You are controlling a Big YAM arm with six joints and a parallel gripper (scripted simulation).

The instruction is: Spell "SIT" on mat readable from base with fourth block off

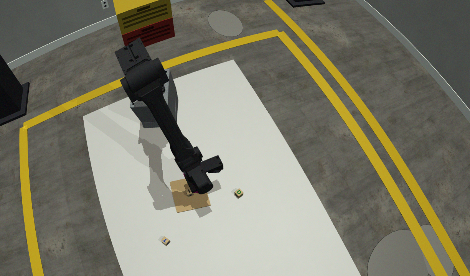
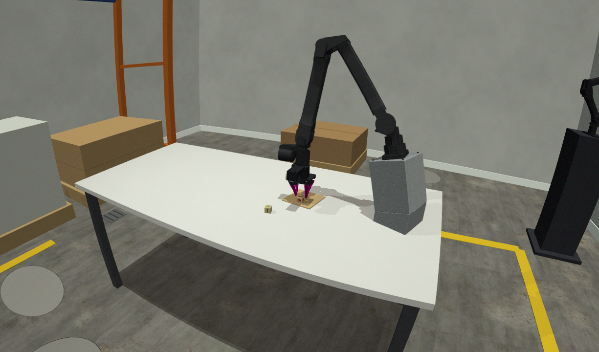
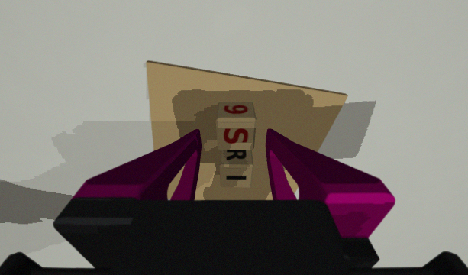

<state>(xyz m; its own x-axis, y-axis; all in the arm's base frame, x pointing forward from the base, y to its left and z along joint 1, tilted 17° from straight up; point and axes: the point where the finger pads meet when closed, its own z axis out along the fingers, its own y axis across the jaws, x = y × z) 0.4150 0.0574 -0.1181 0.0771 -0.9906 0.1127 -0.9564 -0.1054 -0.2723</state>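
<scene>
My hand is 2 cm above the S block. Round my hand: I block: 4 cm to the right, 2 cm below; then D block: 14 cm to the left, 7 cm ahead, 2 cm below; then tan mat: 4 cm to the right, 3 cm below.
</scene>
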